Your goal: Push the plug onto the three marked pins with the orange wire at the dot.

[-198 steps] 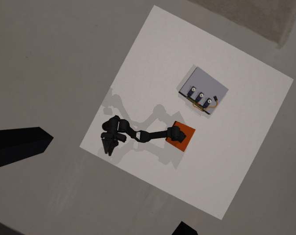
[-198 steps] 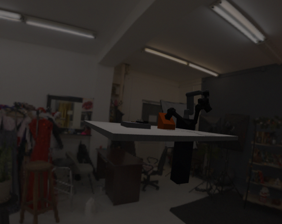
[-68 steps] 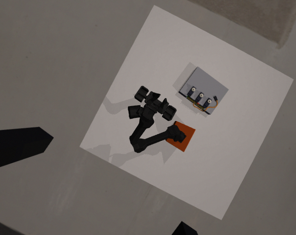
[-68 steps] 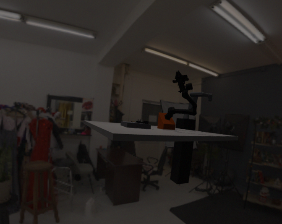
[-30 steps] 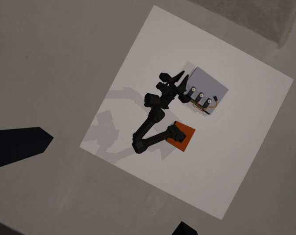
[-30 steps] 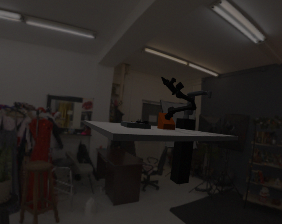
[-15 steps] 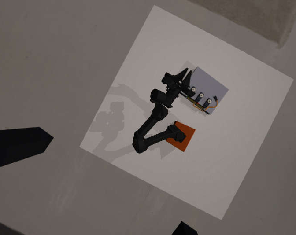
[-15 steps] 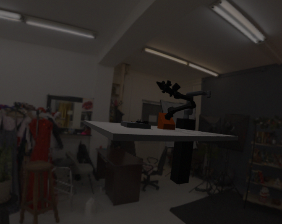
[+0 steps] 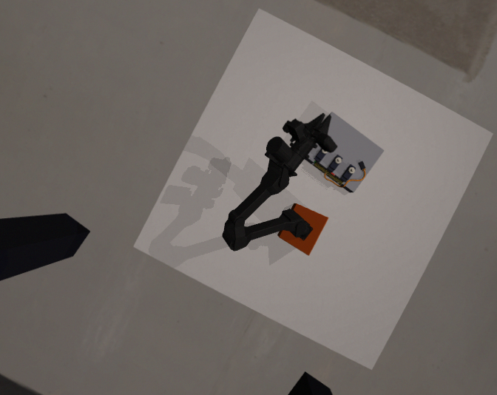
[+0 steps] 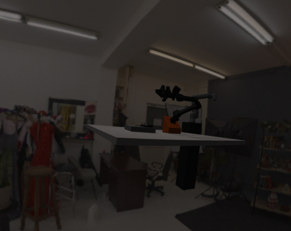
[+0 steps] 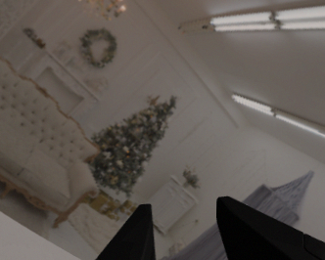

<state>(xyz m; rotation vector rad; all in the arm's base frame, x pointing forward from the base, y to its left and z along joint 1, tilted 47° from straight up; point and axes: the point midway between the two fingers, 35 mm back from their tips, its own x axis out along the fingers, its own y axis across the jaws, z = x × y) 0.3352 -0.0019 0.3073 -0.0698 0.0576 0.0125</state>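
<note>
The red band is 50 mm behind my gripper tip, 200 mm to the right of it and 320 mm below it. Round my gripper tip: white dot (50 mm behind, 200 mm to the right, 320 mm below); grey printed holder (110 mm ahead, 180 mm to the right, 370 mm below); black pin strip (50 mm behind, 180 mm to the right, 340 mm below).
</note>
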